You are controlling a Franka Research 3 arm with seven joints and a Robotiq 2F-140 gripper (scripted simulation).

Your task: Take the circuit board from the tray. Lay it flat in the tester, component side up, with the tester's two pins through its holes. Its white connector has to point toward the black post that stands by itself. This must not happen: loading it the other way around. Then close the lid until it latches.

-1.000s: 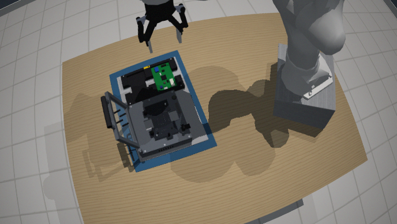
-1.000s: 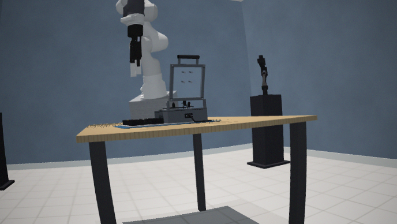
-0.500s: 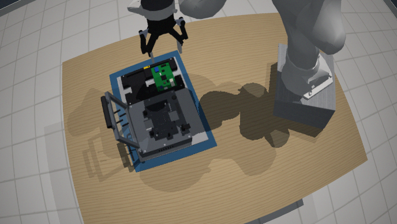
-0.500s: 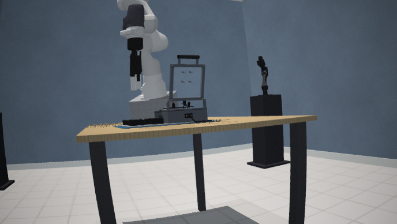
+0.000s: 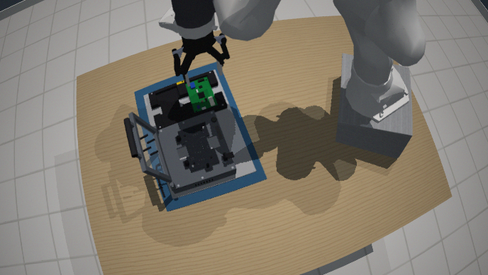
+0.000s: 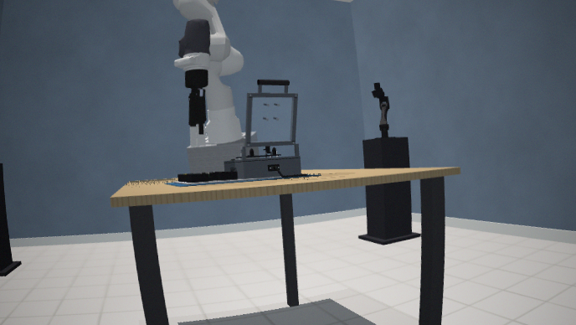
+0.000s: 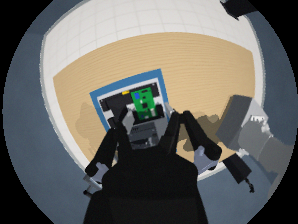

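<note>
Now: hand 10 mm short of the green circuit board and 120 mm above it. From my hand the other things lie so: black post (10 mm behind, 230 mm to the left, 50 mm below); see-through lid (180 mm ahead, 190 mm to the left, 50 mm above).
</note>
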